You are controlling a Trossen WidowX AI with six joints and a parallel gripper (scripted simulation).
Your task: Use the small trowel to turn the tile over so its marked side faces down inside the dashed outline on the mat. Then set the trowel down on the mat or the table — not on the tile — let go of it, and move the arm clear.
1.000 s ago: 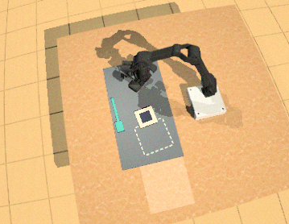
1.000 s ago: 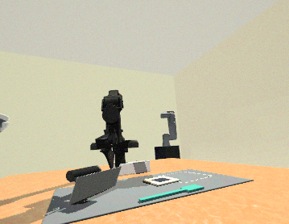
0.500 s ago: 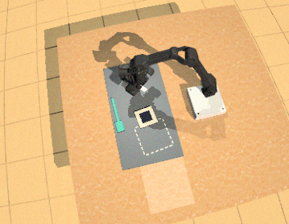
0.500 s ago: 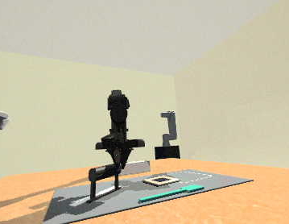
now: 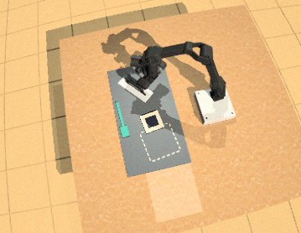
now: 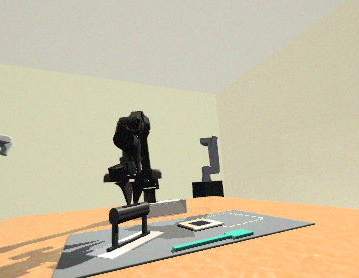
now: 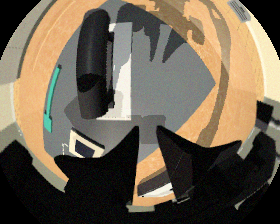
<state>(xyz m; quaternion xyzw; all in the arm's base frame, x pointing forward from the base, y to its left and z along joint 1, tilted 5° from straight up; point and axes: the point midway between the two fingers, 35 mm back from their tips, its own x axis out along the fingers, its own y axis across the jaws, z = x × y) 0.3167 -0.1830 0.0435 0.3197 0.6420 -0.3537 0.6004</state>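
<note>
Right now the small trowel is 8 cm ahead of my gripper tip, 4 cm below it and 1 cm to the right of it. Also, from my gripper tip: teal flat tool (23 cm ahead, 15 cm to the left, 7 cm below); tile (20 cm to the left, 7 cm below, 7 cm ahead); grey mat (14 cm to the left, 10 cm below, 9 cm ahead).
</note>
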